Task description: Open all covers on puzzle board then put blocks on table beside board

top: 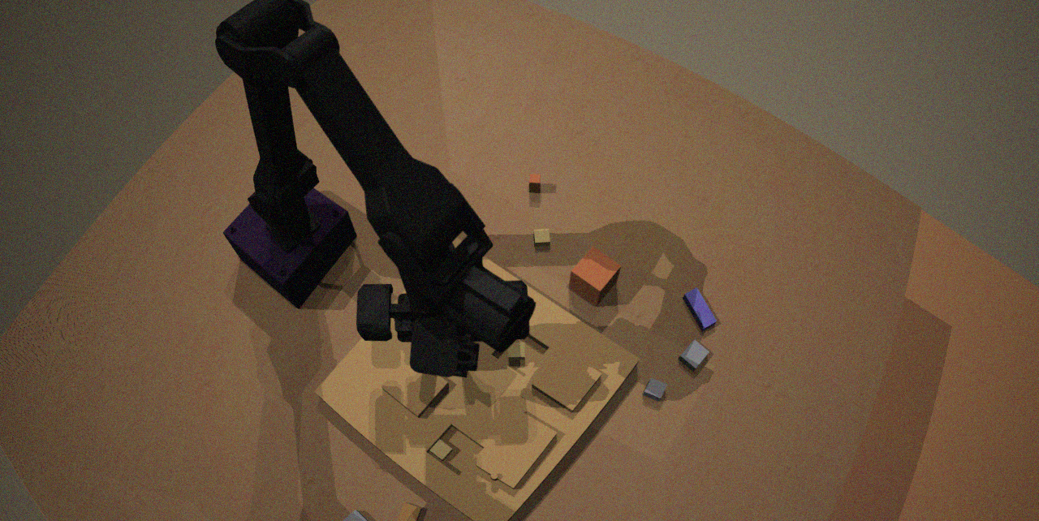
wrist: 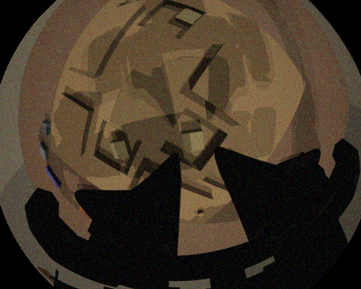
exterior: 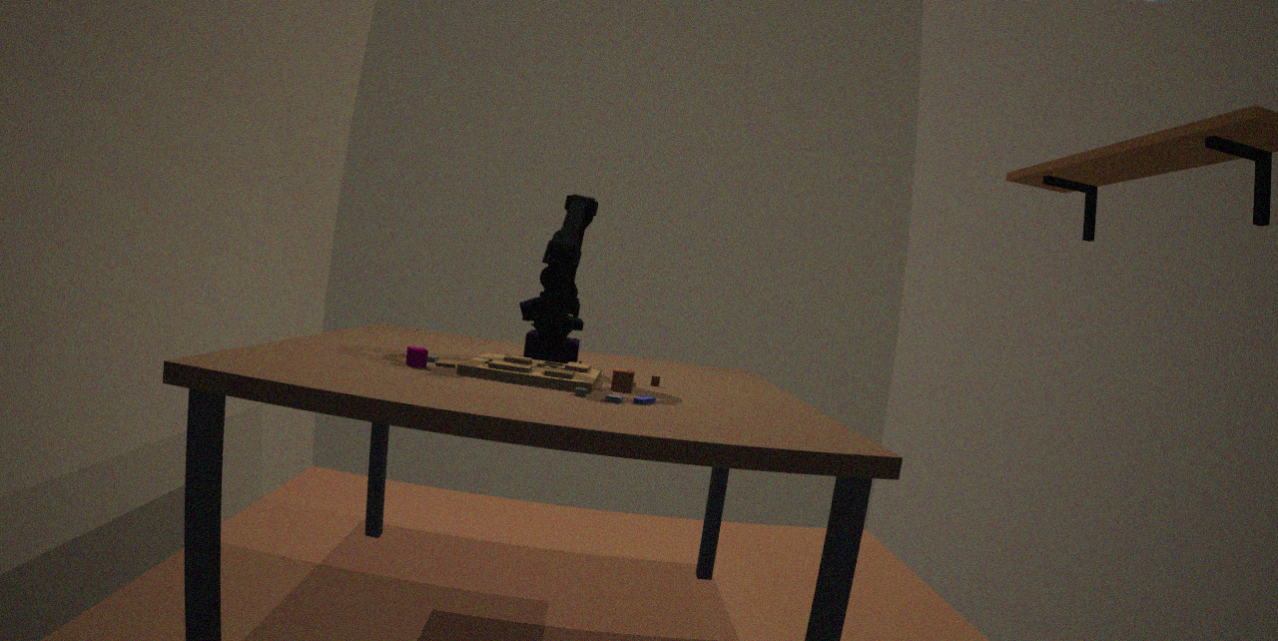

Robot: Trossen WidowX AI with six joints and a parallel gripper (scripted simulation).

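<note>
Right now my gripper tip is 60 mm short of the tan puzzle board and 30 mm above it. The rest, counted from my gripper tip: small orange block: 100 mm behind, 250 mm to the left, 40 mm below; grey block: 90 mm ahead, 260 mm to the right, 40 mm below; orange cube: 60 mm ahead, 200 mm to the left, 20 mm below.
</note>
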